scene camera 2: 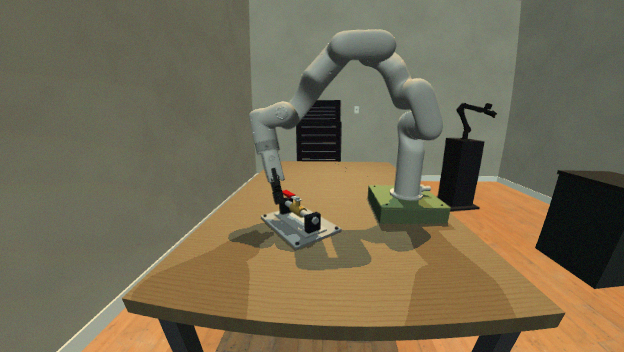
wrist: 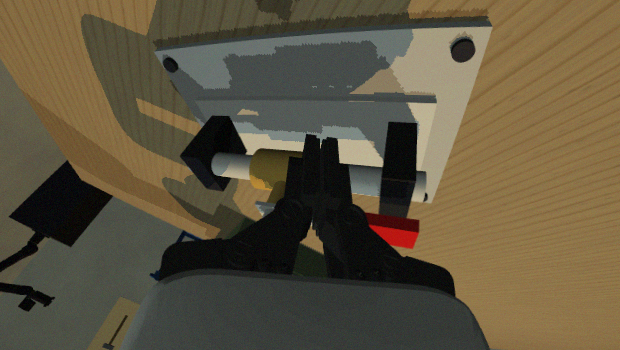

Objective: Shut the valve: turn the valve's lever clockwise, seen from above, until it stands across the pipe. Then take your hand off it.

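The valve's red lever (scene camera 2: 288, 193) (wrist: 397, 232) points roughly along the pipe (wrist: 365, 180), above it. The brass valve body (scene camera 2: 298, 207) (wrist: 266, 167) sits on the pipe between two black supports, over a grey base plate (scene camera 2: 283, 232) (wrist: 462, 95). My gripper (scene camera 2: 278, 201) (wrist: 316, 155) is shut and empty. Its fingers point down beside the lever, on the lever's left side in the scene view, and reach to about pipe height. In the wrist view they hide the middle of the lever and part of the pipe and valve body. Whether they touch the lever cannot be told.
The black supports (scene camera 2: 312, 222) (wrist: 401, 150) rise from the plate near the fingers. The plate lies on the wooden table (scene camera 2: 345, 300) (wrist: 540, 165). The arm stands on a green block (scene camera 2: 415, 216) to the right. Black cabinets and a small black arm stand beyond the table.
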